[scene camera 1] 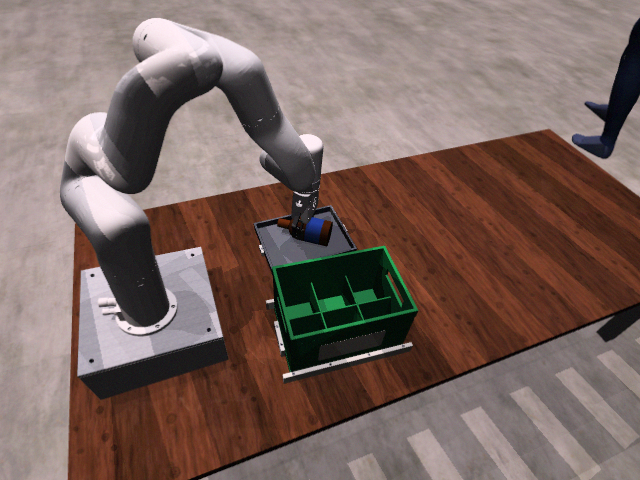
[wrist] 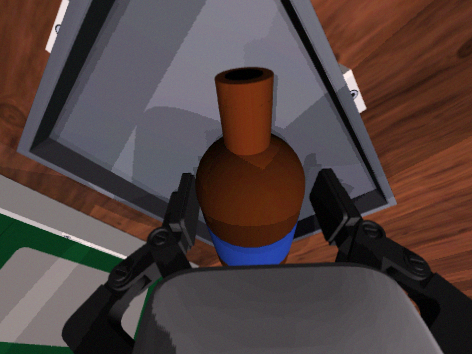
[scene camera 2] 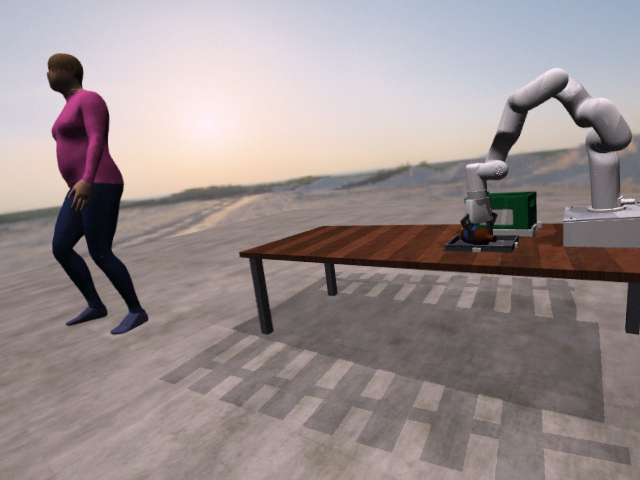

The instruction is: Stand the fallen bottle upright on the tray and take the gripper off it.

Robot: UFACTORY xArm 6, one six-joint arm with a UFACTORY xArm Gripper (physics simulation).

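Frame: origin at the arm's base, x ahead, y left, z up, level; metres.
Where they show: gripper, between the fingertips: [scene camera 1: 303, 227] [wrist: 255, 184] [scene camera 2: 480, 237]; arm's base, origin of its link: [scene camera 1: 147, 311] [scene camera 2: 606, 209].
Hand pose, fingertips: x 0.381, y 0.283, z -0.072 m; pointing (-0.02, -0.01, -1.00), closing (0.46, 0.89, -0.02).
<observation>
Each offset is from my fingertips to the top centre of the thing. Level surfaces: height alone.
A brown bottle {dx +0.002, dy -0.006, dz +0.040 m} [scene camera 1: 317, 230] [scene camera 2: 476, 235] [wrist: 250, 190] with a blue band lies on its side on the grey tray {dx +0.002, dy -0.020, dz -0.014 m} [scene camera 1: 273, 255] [scene camera 2: 491, 249] [wrist: 90, 183]. In scene camera 1 its neck points left, toward the robot's base side. My gripper [scene camera 1: 299, 229] [wrist: 255, 184] is open. Its two fingers stand on either side of the bottle's body near the shoulder, with a visible gap on each side in the wrist view. The bottle's base end is hidden behind the gripper's palm in the wrist view.
A green crate {dx +0.042, dy -0.317, dz +0.136 m} [scene camera 1: 348, 330] [scene camera 2: 524, 209] [wrist: 112, 262] with open compartments stands right beside the tray. White rails {dx +0.053, dy -0.415, dz -0.009 m} [scene camera 1: 351, 361] run along the crate. The robot's base block [scene camera 1: 160, 361] stands on the wooden table {dz -0.039 m} [scene camera 1: 465, 206]. A person [scene camera 2: 93, 139] is beyond the table's far end.
</observation>
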